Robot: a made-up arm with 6 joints. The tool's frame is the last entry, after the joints.
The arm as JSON. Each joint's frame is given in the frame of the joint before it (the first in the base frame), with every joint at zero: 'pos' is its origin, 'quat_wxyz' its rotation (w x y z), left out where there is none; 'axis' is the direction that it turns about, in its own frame. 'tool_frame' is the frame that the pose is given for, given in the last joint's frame.
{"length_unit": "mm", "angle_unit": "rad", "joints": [
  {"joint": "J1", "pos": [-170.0, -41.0, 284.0], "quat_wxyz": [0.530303, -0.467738, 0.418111, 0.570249], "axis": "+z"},
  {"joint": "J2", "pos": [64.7, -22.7, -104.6], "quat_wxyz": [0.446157, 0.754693, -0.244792, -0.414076], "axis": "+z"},
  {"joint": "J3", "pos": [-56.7, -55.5, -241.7], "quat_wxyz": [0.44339, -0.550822, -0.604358, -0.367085], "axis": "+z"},
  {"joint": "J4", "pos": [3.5, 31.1, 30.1], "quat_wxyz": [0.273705, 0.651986, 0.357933, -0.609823], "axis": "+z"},
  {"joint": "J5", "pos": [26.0, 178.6, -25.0], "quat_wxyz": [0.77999, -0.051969, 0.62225, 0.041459], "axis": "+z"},
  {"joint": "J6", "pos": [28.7, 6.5, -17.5], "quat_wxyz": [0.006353, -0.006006, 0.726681, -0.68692], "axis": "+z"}
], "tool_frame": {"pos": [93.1, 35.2, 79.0], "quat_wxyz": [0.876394, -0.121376, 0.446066, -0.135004]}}
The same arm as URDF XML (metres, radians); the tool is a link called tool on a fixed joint. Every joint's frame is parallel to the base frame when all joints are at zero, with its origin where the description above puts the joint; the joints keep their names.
<robot name="arm">
  <joint name="tool_joint" type="fixed">
    <parent link="link6"/>
    <child link="tool"/>
    <origin xyz="-0.083 0.0549 -0.079" rpy="2.6146 -0.8467 -2.8173"/>
  </joint>
  <joint name="J6" type="continuous">
    <parent link="link5"/>
    <child link="link6"/>
    <origin xyz="0.032 0.011 0.005" rpy="0 0 0"/>
    <axis xyz="0 0 -1"/>
  </joint>
  <joint name="J5" type="continuous">
    <parent link="link4"/>
    <child link="link5"/>
    <origin xyz="0.025 -0.04 0.176" rpy="0 0 0"/>
    <axis xyz="-0.220207 -0.973833 0.056202"/>
  </joint>
  <joint name="J4" type="continuous">
    <parent link="link3"/>
    <child link="link4"/>
    <origin xyz="0.03 0.027 -0.016" rpy="0 0 0"/>
    <axis xyz="-1 0 0"/>
  </joint>
  <joint name="J3" type="continuous">
    <parent link="link2"/>
    <child link="link3"/>
    <origin xyz="-0.185 0.057 -0.165" rpy="0 0 0"/>
    <axis xyz="0.106402 0.994322 -0.0014"/>
  </joint>
  <joint name="J2" type="continuous">
    <parent link="link1"/>
    <child link="link2"/>
    <origin xyz="0.032 -0.0859 -0.085" rpy="0 0 0"/>
    <axis xyz="0.492096 -0.390797 0.777894"/>
  </joint>
  <joint name="J1" type="continuous">
    <parent link="base"/>
    <child link="link1"/>
    <origin xyz="-0.17 -0.041 0.284" rpy="0 0 0"/>
    <axis xyz="-0.090004 0.97294 0.212809"/>
  </joint>
  <link name="base"/>
  <link name="link1"/>
  <link name="link2"/>
  <link name="link3"/>
  <link name="link4"/>
  <link name="link5"/>
  <link name="link6"/>
  <link name="tool"/>
</robot>

